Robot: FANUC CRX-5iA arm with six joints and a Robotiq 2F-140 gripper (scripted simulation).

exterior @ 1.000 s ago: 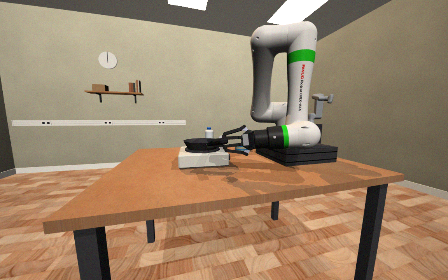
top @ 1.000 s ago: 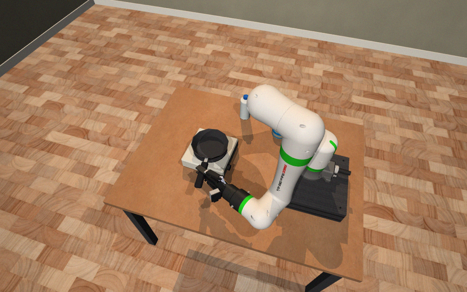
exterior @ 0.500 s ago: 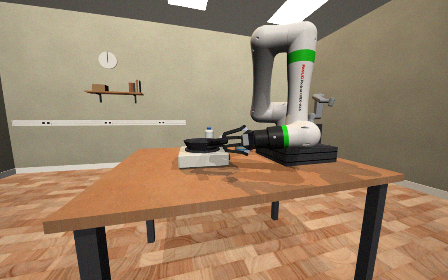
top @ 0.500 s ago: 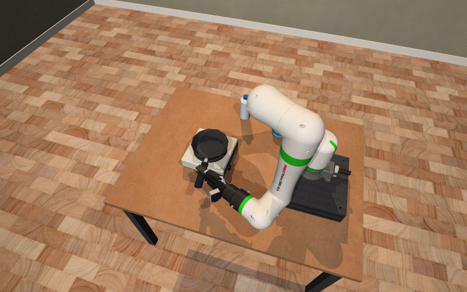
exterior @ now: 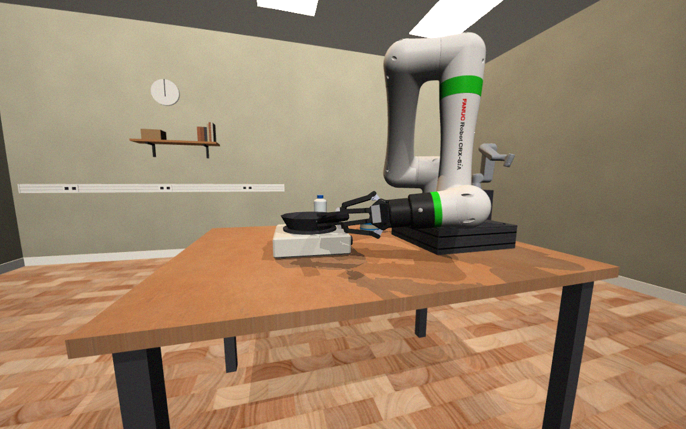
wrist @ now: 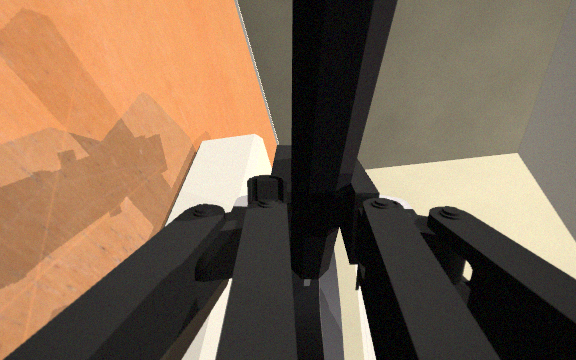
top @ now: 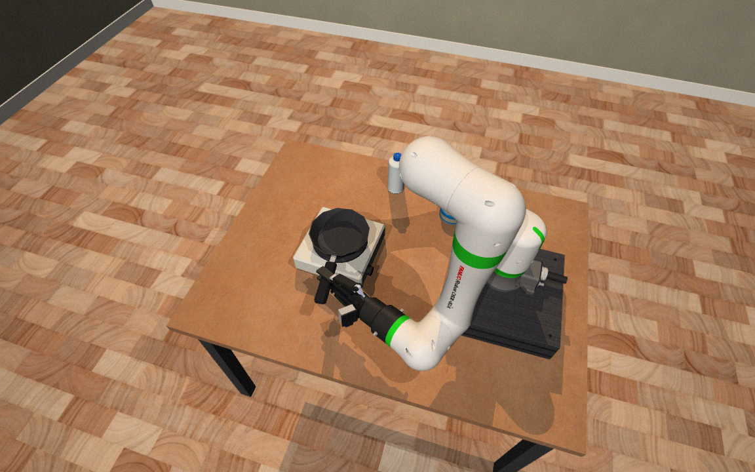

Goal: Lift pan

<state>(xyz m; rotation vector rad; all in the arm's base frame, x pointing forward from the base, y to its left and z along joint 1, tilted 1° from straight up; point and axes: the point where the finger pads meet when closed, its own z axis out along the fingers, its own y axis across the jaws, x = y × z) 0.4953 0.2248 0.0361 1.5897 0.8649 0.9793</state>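
Now: the black pan 130 mm to the right of my hand, 30 mm ahead of it and 20 mm below it. Round my hand: white hot plate (180 mm to the right, 90 mm below, 20 mm ahead); then white roll (480 mm to the right, 290 mm behind, 110 mm below).
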